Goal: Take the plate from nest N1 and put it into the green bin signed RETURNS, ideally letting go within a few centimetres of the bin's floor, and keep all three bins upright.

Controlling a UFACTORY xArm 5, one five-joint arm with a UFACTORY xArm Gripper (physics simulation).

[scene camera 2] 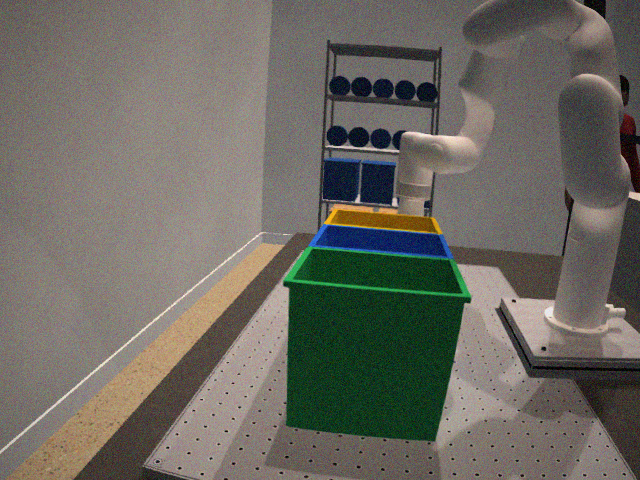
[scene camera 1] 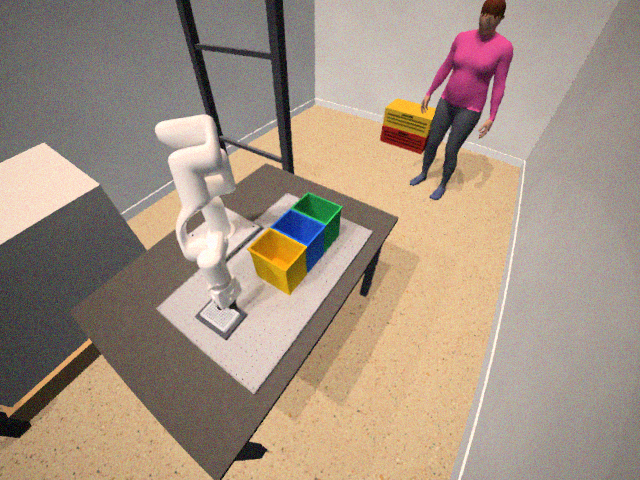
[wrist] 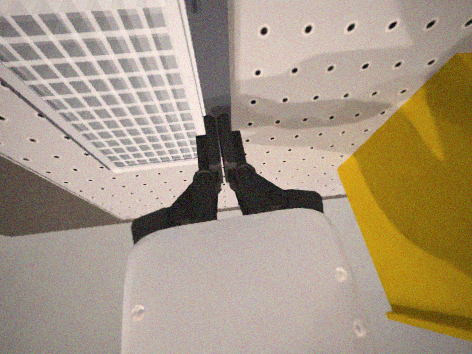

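Observation:
The white gridded plate (scene camera 1: 219, 316) (wrist: 107, 82) lies in the dark nest (scene camera 1: 225, 335) (wrist: 210, 60) at the near left part of the pegboard. My gripper (scene camera 1: 233, 305) (wrist: 216, 127) is shut with nothing between its fingers. Its tips are close to the plate's edge on the yellow bin's side, over the dark nest rim; whether they touch it I cannot tell. The green bin (scene camera 1: 333, 232) (scene camera 2: 367, 361) stands upright at the far end of the bin row. No sign is readable. The gripper is hidden behind the bins in scene camera 2.
The blue bin (scene camera 1: 315, 253) (scene camera 2: 382, 240) stands upright in the middle of the row, and the yellow bin (scene camera 1: 279, 271) (scene camera 2: 382, 221) (wrist: 385, 220) stands upright nearest the nest. A person (scene camera 1: 478, 72) stands beyond the table. A shelf rack (scene camera 2: 385, 50) stands at the back wall.

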